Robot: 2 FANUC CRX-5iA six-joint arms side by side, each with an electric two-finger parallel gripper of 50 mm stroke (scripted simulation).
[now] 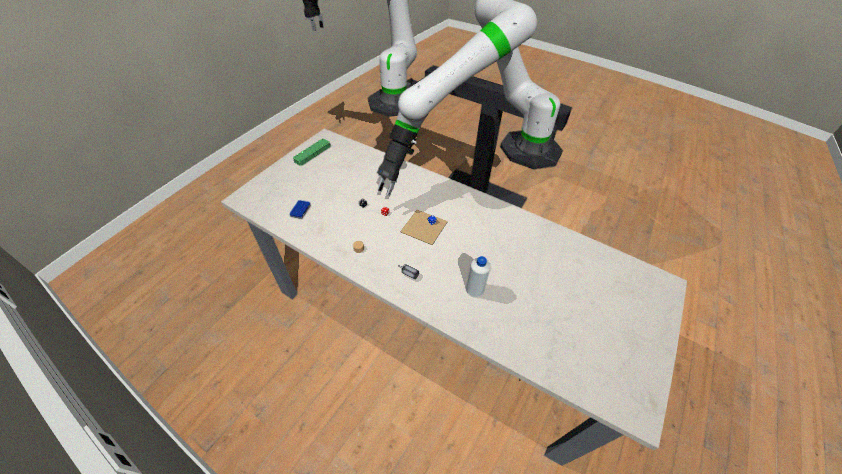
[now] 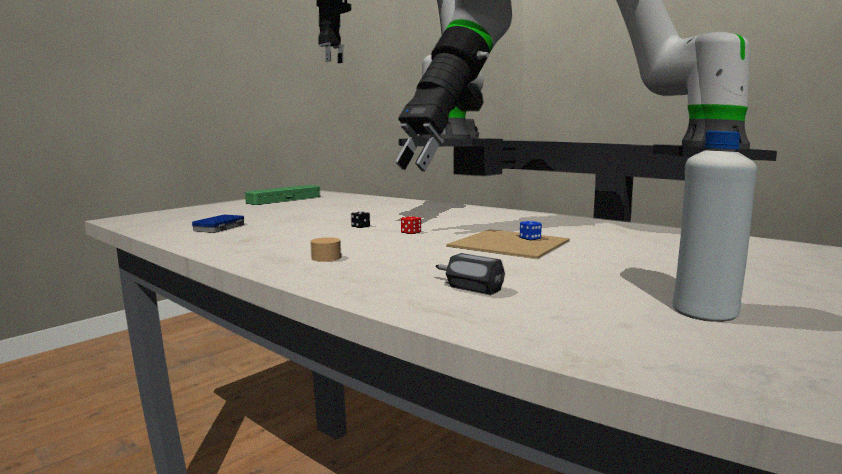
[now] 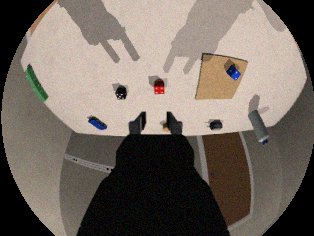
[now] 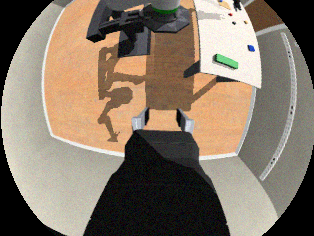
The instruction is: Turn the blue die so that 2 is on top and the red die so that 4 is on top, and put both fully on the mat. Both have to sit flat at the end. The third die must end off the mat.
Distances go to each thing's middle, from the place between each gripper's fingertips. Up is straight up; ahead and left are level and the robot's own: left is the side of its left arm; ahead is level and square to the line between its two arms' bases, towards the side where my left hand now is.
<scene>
Now: left hand (image 2: 409, 166) 18 cm to the right of the tan mat (image 2: 492, 241), 12 cm above it and 1 cm past it. Also, from my left hand: dark screwdriver-like tool (image 2: 480, 274) 25 cm to the left, 22 cm ahead, 10 cm below; white bottle (image 2: 719, 188) 48 cm to the left, 15 cm ahead, 4 cm below.
My right hand (image 2: 334, 62) is 1000 mm to the right of the tan mat, 560 mm short of it and 440 mm above it. The rest, counted from my right hand: dark screwdriver-like tool: 1070 mm to the left, 780 mm ahead, 420 mm below.
</scene>
